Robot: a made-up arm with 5 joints.
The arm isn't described. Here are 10 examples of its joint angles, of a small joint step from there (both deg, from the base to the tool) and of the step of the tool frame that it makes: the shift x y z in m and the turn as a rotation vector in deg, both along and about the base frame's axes.
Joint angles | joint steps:
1: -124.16 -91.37 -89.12 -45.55 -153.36 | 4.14 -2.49 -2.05 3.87 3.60
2: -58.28 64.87 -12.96 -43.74 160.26 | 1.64 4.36 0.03 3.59 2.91
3: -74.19 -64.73 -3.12 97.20 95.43 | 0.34 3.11 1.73 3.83 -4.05
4: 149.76 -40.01 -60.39 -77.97 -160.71 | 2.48 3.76 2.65 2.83 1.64
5: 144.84 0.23 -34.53 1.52 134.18 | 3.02 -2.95 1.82 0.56 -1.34
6: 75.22 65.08 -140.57 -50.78 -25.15 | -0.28 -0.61 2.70 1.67 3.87
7: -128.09 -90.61 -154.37 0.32 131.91 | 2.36 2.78 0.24 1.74 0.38
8: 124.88 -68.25 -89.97 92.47 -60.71 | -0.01 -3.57 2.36 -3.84 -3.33
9: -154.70 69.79 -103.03 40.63 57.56 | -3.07 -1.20 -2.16 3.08 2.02
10: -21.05 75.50 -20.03 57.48 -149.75 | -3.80 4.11 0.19 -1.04 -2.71
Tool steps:
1: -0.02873 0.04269 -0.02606 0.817 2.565 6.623
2: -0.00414 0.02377 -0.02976 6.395 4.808 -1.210
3: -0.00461 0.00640 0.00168 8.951 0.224 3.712
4: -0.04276 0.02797 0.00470 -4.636 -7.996 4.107
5: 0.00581 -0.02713 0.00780 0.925 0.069 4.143
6: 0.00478 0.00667 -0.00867 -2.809 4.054 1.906
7: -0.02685 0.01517 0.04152 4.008 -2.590 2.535
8: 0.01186 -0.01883 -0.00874 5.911 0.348 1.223
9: -0.01961 0.02672 0.01904 0.121 0.359 -5.074
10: -0.01635 -0.00125 -0.00988 3.542 2.041 -4.926
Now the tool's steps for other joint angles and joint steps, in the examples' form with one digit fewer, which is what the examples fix.
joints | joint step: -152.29 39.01 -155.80 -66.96 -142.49 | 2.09 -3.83 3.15 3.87 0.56
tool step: 0.0198 -0.0042 0.0293 1.55 -2.79 2.65
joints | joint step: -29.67 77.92 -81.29 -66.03 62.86 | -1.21 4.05 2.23 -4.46 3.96
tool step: -0.0262 0.0035 -0.0393 4.10 -0.29 -2.66
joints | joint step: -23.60 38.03 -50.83 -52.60 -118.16 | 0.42 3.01 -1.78 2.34 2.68
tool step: 0.0132 -0.0029 -0.0282 3.62 2.32 -0.77
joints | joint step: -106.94 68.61 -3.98 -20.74 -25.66 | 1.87 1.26 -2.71 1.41 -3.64
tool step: 0.0048 -0.0103 -0.0150 -0.73 -2.41 4.49
